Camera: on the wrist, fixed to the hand. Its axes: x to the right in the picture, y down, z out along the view.
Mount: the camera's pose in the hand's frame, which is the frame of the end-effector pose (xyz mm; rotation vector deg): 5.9 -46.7 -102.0 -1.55 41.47 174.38
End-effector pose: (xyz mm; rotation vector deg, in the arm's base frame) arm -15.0 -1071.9 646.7 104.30 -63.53 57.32
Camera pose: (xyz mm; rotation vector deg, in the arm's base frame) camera 6.8 -967.8 682.9 79.04 94.40 -82.81
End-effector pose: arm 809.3 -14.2 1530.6 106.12 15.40 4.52
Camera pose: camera 788.8 95.3 1515.8 -18.28 111.27 -133.02
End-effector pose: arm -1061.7 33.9 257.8 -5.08 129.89 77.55
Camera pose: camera -1091.5 -74.4 256.6 -89.18 -11.60 -31.39
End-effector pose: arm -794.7 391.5 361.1 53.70 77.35 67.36
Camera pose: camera -892.6 373.3 309.1 -57.63 34.45 -81.72
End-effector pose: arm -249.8 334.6 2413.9 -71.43 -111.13 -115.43
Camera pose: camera -329.6 258.3 2393.5 -57.72 50.28 -8.06
